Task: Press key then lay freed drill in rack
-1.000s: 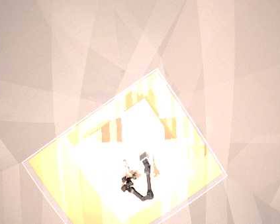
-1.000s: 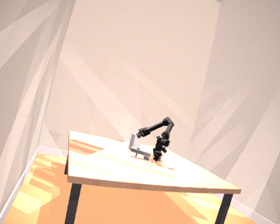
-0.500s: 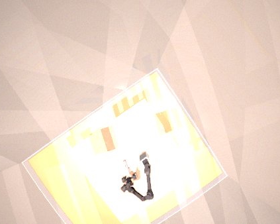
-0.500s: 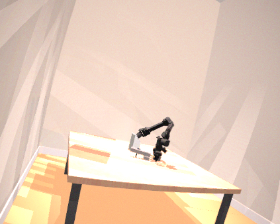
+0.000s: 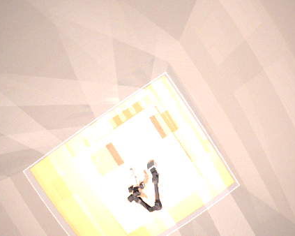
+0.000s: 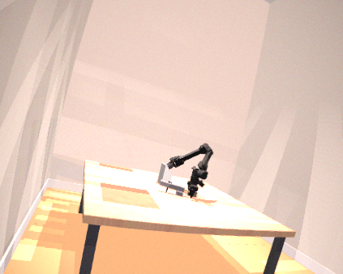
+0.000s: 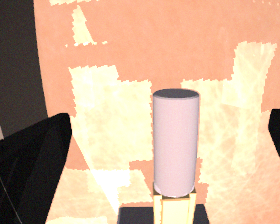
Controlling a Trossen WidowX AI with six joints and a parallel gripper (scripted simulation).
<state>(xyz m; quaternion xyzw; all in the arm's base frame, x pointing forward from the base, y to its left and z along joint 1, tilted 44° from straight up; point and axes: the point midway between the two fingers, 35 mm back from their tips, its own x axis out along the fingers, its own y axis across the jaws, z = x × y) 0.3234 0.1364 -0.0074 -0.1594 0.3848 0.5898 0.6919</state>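
My gripper tip is now 2 cm past the drill, 4 cm to the left of it and 4 cm below it.
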